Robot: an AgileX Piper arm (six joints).
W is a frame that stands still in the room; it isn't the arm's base.
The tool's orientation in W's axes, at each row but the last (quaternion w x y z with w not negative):
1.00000, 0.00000, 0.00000, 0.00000
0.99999, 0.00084, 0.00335, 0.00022
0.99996, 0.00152, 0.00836, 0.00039
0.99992, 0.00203, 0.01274, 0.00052
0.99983, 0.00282, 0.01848, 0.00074
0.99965, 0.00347, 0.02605, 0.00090
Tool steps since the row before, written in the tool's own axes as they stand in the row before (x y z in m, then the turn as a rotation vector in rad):
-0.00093, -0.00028, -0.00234, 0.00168, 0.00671, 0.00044
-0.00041, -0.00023, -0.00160, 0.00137, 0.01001, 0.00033
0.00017, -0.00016, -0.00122, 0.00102, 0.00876, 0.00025
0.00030, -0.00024, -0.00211, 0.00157, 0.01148, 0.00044
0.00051, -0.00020, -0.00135, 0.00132, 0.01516, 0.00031
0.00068, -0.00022, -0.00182, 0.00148, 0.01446, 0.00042
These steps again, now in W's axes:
-0.00093, -0.00028, -0.00234, 0.00168, 0.00671, 0.00044
-0.00042, -0.00023, -0.00160, 0.00137, 0.01001, 0.00034
0.00015, -0.00016, -0.00122, 0.00102, 0.00876, 0.00026
0.00025, -0.00023, -0.00212, 0.00157, 0.01148, 0.00045
0.00046, -0.00019, -0.00137, 0.00131, 0.01516, 0.00035
0.00058, -0.00021, -0.00185, 0.00148, 0.01446, 0.00044

